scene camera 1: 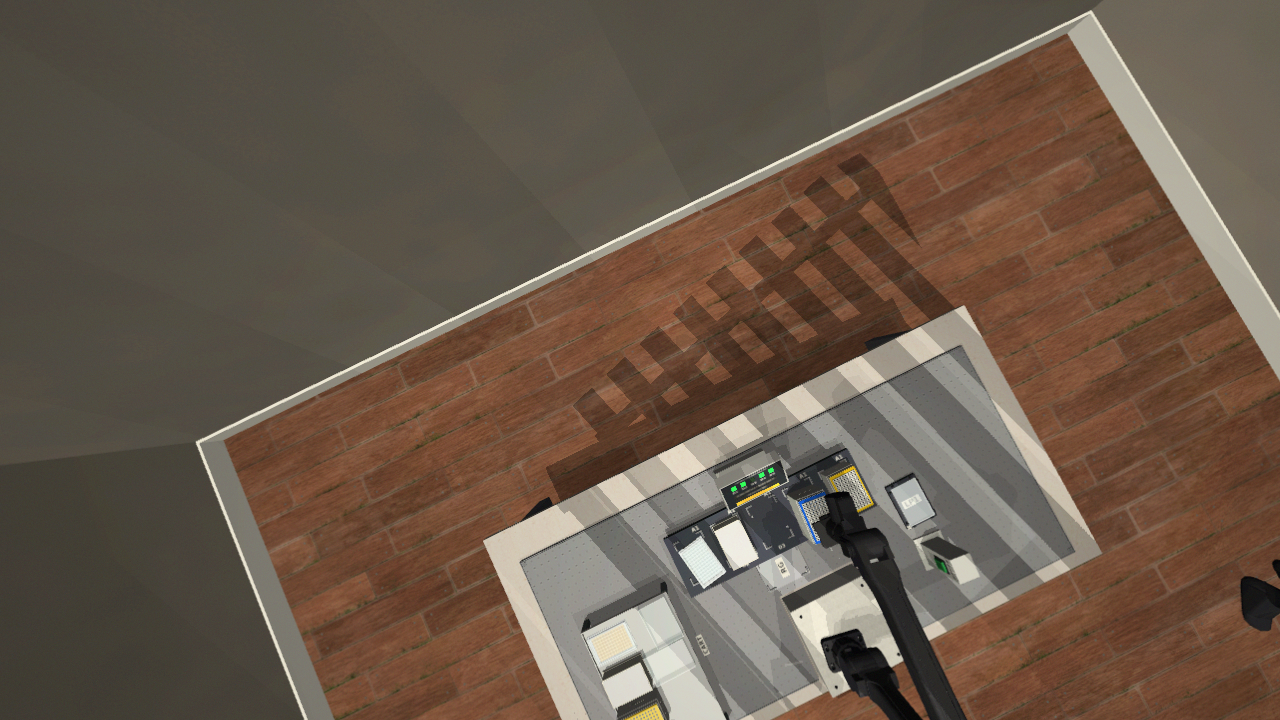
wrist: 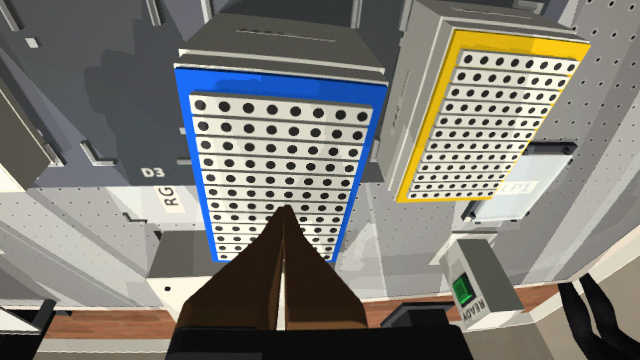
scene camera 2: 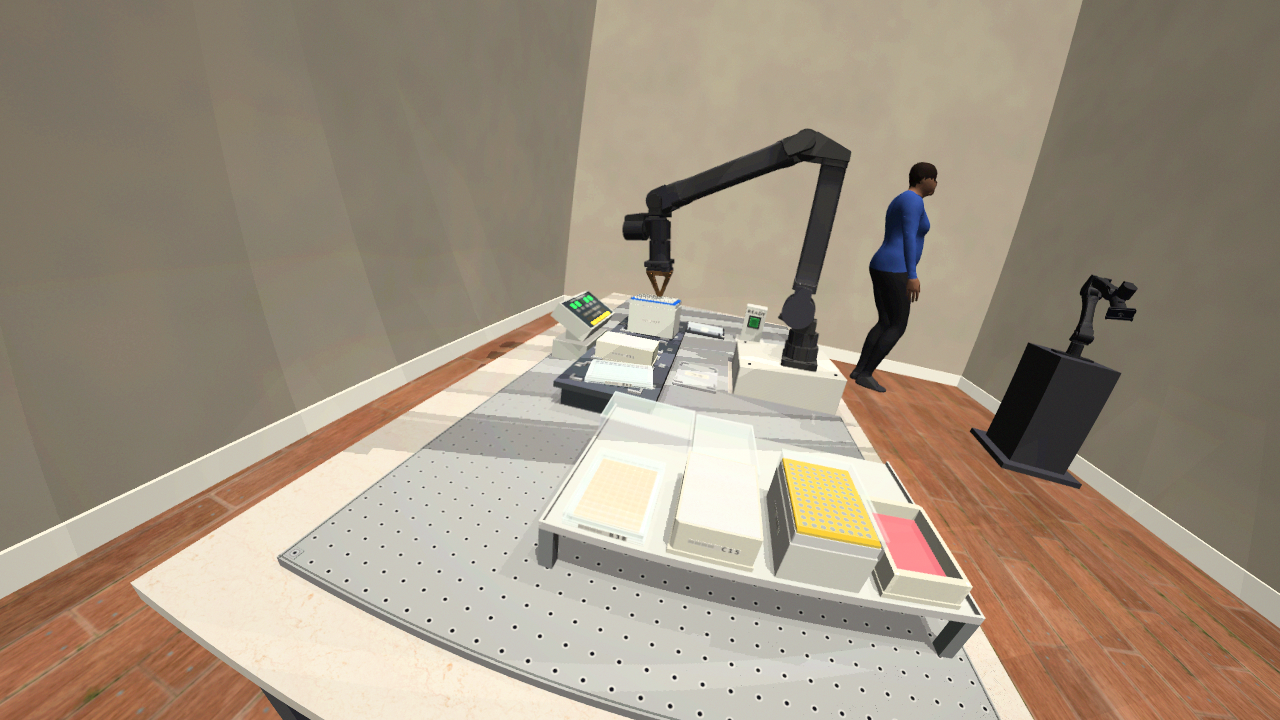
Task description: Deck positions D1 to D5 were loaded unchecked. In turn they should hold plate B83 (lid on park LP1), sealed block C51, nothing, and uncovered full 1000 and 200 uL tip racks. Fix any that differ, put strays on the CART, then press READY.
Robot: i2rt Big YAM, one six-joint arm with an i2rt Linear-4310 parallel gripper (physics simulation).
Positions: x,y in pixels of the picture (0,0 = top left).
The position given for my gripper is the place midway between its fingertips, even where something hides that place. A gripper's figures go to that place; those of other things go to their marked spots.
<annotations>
My gripper (wrist: 284,215) is 14 cm from the lens. An READY button (wrist: 484,296) is 48 cm from the lens.
</annotations>
